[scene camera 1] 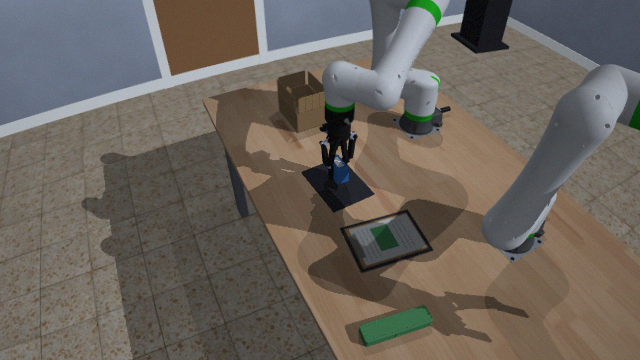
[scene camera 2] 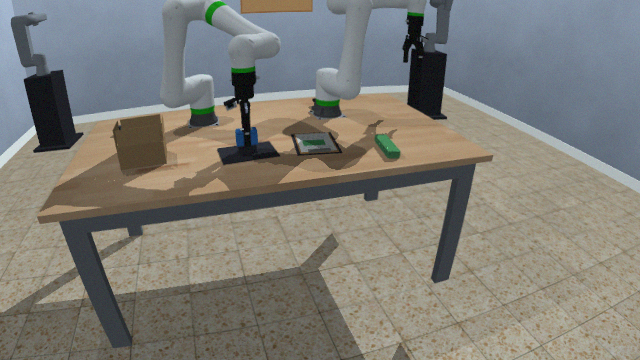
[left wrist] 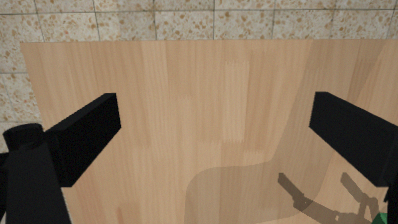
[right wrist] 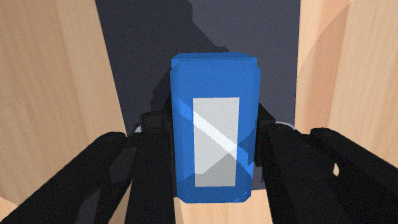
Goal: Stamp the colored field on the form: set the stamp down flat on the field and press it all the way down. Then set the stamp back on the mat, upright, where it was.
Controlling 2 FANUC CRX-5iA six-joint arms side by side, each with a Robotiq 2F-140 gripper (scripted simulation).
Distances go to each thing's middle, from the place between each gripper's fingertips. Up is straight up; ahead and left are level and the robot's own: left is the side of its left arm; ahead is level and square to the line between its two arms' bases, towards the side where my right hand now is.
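Scene:
I see the dark mat point(scene camera 1: 357, 190), and it is 7 cm below my right hand.
As for my left hand, it is 27 cm above the mat, and it is also 51 cm short of the mat and 94 cm to the left of it.

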